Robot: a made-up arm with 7 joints.
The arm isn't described. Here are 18 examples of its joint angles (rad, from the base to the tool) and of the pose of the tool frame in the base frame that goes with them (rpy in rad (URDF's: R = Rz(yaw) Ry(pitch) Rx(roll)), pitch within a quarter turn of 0, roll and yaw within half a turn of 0; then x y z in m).
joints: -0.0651 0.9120 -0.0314 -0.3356 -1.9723 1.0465 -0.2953
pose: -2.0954 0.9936 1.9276 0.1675 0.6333 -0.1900
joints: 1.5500 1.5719 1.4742 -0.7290 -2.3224 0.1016 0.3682
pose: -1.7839 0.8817 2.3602 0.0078 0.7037 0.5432
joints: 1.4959 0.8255 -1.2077 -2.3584 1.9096 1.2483 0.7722
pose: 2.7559 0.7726 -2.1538 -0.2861 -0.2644 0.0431
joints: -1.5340 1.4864 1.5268 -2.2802 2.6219 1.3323 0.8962
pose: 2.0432 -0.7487 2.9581 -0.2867 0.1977 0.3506
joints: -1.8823 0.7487 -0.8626 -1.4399 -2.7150 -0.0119 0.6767
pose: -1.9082 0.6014 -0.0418 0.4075 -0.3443 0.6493
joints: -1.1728 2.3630 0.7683 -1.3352 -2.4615 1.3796 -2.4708
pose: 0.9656 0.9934 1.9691 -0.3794 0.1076 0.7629
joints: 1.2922 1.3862 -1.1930 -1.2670 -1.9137 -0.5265 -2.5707
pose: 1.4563 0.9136 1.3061 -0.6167 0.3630 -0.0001
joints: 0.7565 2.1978 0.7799 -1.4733 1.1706 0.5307 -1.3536
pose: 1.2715 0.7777 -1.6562 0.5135 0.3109 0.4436
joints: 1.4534 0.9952 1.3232 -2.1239 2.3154 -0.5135 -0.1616
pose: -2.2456 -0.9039 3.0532 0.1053 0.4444 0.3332
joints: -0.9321 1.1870 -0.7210 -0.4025 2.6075 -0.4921 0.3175
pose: -1.4701 -0.0768 2.7116 0.5633 0.5602 0.1490
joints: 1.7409 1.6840 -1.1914 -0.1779 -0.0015 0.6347 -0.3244
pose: -1.8504 -0.2289 3.0981 -0.2532 0.7235 0.5293
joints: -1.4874 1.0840 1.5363 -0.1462 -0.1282 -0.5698 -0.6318
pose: -2.0752 -0.7974 -2.6761 0.5656 0.5455 0.3428
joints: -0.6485 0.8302 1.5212 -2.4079 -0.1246 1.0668 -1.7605
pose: 2.3626 -0.3373 -0.0499 -0.1022 0.3567 0.4599
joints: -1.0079 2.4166 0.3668 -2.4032 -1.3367 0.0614 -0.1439
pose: -1.5292 0.0050 0.4864 0.0332 -0.1727 0.5818
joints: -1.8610 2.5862 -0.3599 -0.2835 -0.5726 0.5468 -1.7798
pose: 1.5953 0.7055 0.7277 -0.4860 0.6270 0.4161
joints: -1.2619 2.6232 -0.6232 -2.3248 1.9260 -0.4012 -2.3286
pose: -2.9064 1.1039 -0.6266 0.2405 0.1041 0.5809
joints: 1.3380 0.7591 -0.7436 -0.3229 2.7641 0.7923 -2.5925
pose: -0.2948 0.4612 -0.3907 -0.7459 0.2876 0.0365
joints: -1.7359 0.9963 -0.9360 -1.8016 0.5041 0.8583 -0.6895
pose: 1.9504 0.4733 -2.0541 0.4770 -0.2623 0.5737
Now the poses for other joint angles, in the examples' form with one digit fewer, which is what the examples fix.
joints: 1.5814 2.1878 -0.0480 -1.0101 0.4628 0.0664 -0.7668
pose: -0.402 0.717 -2.452 0.113 0.728 0.122
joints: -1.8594 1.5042 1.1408 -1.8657 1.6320 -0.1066 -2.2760
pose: -1.418 -0.195 -1.586 -0.338 0.353 0.483
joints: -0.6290 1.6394 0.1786 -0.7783 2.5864 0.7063 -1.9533
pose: 2.363 -0.576 -2.014 0.335 0.612 0.540
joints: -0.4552 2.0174 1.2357 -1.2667 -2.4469 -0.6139 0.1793
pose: -2.986 0.494 0.733 -0.116 0.291 0.847
